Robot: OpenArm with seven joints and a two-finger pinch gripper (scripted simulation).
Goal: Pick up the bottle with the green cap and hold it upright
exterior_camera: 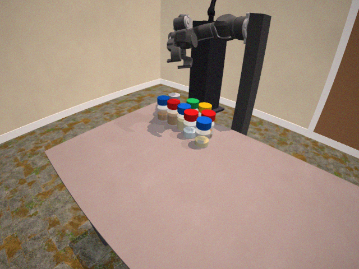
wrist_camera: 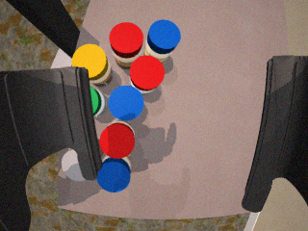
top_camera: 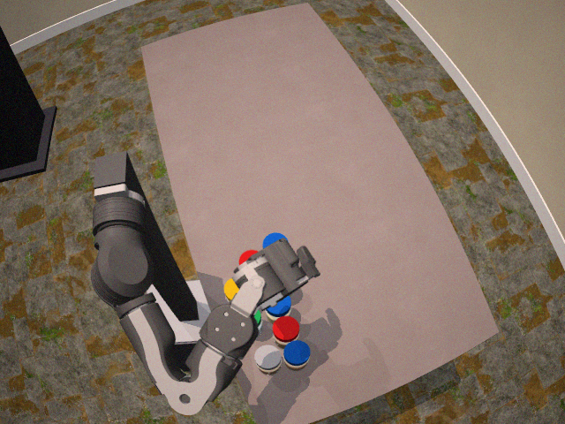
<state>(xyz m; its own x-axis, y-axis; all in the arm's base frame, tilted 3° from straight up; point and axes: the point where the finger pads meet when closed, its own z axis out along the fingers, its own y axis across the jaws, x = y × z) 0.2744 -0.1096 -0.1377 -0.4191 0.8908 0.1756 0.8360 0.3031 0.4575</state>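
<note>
Right now my hand is 220 mm above the red-capped bottle, 70 mm to the right of it and 10 mm past it.
</note>
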